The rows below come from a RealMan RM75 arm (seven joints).
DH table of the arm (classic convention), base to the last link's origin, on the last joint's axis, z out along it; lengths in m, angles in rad. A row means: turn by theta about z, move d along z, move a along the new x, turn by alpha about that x. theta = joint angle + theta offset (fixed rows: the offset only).
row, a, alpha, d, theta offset
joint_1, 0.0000, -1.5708, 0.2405, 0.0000
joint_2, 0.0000, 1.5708, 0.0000, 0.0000
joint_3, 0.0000, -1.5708, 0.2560, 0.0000
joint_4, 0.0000, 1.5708, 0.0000, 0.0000
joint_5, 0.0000, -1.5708, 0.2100, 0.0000
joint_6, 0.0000, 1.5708, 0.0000, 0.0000
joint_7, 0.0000, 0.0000, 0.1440, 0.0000
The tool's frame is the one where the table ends.
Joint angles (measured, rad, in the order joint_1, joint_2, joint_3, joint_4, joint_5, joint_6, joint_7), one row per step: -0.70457 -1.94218 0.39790 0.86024 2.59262 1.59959 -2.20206; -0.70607 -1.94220 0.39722 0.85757 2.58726 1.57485 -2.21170; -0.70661 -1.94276 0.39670 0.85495 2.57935 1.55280 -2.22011; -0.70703 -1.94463 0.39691 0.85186 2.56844 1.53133 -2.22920; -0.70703 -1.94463 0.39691 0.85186 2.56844 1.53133 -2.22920; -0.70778 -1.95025 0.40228 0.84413 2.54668 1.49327 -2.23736; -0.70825 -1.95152 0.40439 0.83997 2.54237 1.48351 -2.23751; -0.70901 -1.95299 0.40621 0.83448 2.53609 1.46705 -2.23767; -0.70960 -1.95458 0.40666 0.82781 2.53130 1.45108 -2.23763; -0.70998 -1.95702 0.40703 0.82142 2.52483 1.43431 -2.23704
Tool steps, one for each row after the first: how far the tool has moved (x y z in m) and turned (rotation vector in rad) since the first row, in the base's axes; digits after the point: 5 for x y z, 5 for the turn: -0.00060 0.00340 0.00098 0.02362 0.00106 0.00948; -0.00099 0.00631 0.00165 0.04557 -0.00112 0.01746; -0.00086 0.00915 0.00161 0.06673 -0.00730 0.02501; -0.00086 0.00915 0.00161 0.06673 -0.00730 0.02501; 0.00008 0.01394 -0.00039 0.09811 -0.01730 0.02996; 0.00016 0.01502 -0.00142 0.10347 -0.01874 0.03040; 0.00008 0.01691 -0.00232 0.11480 -0.01998 0.03159; -0.00038 0.01846 -0.00348 0.12503 -0.02168 0.03438; -0.00067 0.02007 -0.00486 0.13638 -0.02466 0.03658
